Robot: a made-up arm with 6 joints.
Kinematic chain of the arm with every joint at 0, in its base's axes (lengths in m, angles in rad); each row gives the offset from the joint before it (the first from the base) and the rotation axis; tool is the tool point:
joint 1: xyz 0 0 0.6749 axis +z
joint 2: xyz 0.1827 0 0 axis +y
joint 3: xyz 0 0 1.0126 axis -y
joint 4: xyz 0 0 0.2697 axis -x
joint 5: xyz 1.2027 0 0 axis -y
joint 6: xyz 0.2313 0 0 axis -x
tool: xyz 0 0 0
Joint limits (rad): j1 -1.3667..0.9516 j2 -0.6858..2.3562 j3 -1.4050..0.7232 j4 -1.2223..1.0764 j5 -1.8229..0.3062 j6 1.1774..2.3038
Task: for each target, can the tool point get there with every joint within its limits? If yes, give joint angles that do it. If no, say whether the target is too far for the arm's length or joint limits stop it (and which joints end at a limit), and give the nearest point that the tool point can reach.
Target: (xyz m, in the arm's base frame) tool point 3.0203 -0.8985 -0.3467
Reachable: no: too far | nearest point 2.3177 -0.6895 -0.0944 | short by 0.775 m
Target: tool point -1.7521 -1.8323 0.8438
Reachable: no: joint limits stop it (at a limit: joint 1, joint 4) | nearest point 0.0923 -1.4505 0.8438 | short by 1.884 m
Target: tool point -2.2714 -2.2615 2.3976
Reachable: no: too far | nearest point 0.1262 -1.6099 2.2308 | short by 2.490 m
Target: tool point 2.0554 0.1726 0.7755
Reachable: yes | joints 0.0876 0.6589 0.0056 0.1307 -0.2636 1.9243
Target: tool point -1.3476 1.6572 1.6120
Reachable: no: joint limits stop it (at a limit: joint 1, joint 2, joint 4) | nearest point 0.2447 0.7164 1.6356 | short by 1.850 m
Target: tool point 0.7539 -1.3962 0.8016
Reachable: yes | joints -1.0702 0.2295 -0.5752 0.4182 -0.0935 1.8283
